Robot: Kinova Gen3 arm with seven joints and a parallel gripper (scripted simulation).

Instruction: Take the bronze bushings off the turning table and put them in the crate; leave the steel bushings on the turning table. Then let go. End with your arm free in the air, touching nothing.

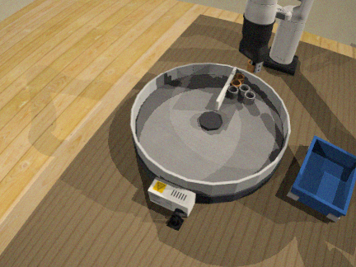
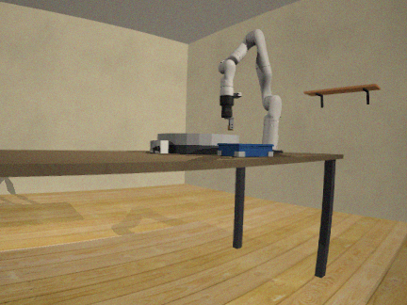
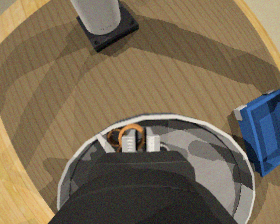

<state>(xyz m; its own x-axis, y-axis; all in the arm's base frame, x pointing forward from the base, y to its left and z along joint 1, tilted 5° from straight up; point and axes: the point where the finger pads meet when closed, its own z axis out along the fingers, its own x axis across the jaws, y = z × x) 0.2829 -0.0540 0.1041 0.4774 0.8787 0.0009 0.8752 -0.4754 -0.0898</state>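
Right now my hand is 190 mm short of the blue crate, 280 mm to the right of it and 120 mm above it. Also, from my hand: turning table: 180 mm ahead, 60 mm to the right, 90 mm below.
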